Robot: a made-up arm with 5 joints.
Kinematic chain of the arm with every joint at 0, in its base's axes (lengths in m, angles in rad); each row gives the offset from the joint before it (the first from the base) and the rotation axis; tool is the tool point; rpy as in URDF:
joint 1: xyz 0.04 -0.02 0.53 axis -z
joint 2: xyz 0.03 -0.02 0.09 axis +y
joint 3: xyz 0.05 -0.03 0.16 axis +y
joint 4: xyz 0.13 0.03 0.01 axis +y
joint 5: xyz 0.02 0.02 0 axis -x
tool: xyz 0.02 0.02 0 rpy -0.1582 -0.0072 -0.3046
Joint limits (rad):
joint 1: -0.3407..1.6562
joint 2: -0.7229..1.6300
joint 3: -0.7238..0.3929
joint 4: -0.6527..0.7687
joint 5: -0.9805..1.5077
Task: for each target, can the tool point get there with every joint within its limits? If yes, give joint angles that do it. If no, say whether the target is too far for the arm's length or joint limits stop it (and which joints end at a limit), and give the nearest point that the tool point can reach.
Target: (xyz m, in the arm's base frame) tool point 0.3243 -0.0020 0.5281
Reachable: yes | joints 0.0053 0.9647 0.0632 -0.0477 0.2325
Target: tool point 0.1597 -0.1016 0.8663
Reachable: yes | joints 0.7298 -0.5177 0.1200 -0.0455 -0.3277
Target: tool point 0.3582 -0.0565 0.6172
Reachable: yes | joints 0.1737 0.7442 -0.2183 0.4644 -0.3145
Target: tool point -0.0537 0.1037 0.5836
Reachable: no: joint limits stop it (at a limit: joint 1, joint 2, joint 3, joint 4) | nearest point 0.1264 0.0233 0.4407 | short by 0.244 m
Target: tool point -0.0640 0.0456 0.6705
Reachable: no: joint limits stop it (at a limit: joint 1, joint 2, joint 3, joint 4, joint 5) | nearest point 0.0319 -0.1288 0.7896 | short by 0.232 m
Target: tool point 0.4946 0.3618 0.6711
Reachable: no: too far | nearest point 0.3712 0.1186 0.6519 | short by 0.273 m
